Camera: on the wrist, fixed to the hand. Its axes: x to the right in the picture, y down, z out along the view.
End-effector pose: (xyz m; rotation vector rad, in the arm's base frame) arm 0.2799 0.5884 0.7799 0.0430 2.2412 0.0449
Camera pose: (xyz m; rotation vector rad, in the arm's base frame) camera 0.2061 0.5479 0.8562 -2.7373 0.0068 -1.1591
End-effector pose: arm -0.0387 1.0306 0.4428 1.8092 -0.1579 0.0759
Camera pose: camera -0.0451 1.1433 0.4298 0.1552 2.2148 -1.9964
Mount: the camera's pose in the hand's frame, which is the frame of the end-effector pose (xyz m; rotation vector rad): -0.0157 -0.0380 -0.1059 -0.1573 -0.2027 -3.0992
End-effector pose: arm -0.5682 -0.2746 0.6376 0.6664 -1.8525 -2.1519
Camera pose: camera -0.4996 -0.3534 0.5929 -1.2614 -0.5358 0.3708
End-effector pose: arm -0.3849 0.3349 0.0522 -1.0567 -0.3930 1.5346
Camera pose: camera -0.2795 0.2987 0.0301 0.3981 -1.2005 -1.2518
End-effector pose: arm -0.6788 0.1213 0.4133 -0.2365 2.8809 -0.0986
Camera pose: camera -0.6846 0.0915 0.5228 -3.0691 -0.2207 -0.2134
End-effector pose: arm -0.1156 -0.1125 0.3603 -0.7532 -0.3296 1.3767
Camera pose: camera -0.0240 -0.1584 0.3112 0.3406 -0.9629 -1.5507
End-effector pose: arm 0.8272 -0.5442 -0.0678 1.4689 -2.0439 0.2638
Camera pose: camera 0.9025 -0.4942 0.0010 2.2937 1.5381 -1.1148
